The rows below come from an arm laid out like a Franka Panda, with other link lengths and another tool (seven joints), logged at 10 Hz.
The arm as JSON. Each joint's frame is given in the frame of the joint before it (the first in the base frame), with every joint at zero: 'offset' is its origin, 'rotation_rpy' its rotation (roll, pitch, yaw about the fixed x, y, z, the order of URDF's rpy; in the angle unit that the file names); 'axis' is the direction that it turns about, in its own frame. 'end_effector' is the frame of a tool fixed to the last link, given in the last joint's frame.
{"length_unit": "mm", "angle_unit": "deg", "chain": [
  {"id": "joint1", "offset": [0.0, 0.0, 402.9], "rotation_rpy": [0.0, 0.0, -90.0], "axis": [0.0, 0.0, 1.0]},
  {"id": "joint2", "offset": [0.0, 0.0, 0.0], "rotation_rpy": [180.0, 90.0, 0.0], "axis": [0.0, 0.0, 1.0]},
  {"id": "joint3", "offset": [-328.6, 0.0, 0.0], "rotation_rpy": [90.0, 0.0, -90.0], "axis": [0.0, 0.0, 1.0]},
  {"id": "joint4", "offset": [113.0, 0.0, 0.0], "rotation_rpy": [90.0, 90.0, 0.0], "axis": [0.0, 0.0, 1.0]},
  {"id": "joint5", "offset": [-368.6, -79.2, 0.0], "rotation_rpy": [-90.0, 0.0, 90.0], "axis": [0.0, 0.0, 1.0]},
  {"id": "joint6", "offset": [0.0, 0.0, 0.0], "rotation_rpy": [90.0, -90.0, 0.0], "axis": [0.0, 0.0, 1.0]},
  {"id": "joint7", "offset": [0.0, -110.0, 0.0], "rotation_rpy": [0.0, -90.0, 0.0], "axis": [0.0, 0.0, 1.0]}
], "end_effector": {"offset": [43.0, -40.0, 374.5], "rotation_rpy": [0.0, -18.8, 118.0]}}
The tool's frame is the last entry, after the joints.
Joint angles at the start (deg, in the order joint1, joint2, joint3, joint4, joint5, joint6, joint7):
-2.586, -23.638, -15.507, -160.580, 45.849, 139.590, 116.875
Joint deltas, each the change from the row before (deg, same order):
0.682, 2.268, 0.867, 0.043, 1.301, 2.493, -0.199
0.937, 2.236, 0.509, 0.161, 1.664, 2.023, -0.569
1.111, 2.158, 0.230, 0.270, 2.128, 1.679, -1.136
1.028, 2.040, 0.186, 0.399, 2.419, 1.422, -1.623
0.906, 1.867, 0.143, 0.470, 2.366, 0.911, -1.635
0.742, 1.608, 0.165, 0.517, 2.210, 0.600, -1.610
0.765, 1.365, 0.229, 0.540, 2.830, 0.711, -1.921
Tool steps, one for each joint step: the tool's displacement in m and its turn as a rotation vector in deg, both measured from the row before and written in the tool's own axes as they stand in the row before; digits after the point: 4 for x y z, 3 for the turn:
0.0055, 0.0089, 0.0118, -1.274, -0.060, 1.030
0.0043, 0.0061, 0.0121, -0.821, -0.185, 0.793
0.0040, 0.0040, 0.0116, -0.476, -0.134, 0.484
0.0043, 0.0030, 0.0104, -0.345, 0.015, 0.184
0.0030, 0.0014, 0.0098, -0.104, -0.127, 0.089
0.0028, 0.0002, 0.0083, 0.006, -0.091, -0.066
0.0047, -0.0018, 0.0067, 0.216, 0.384, -0.094

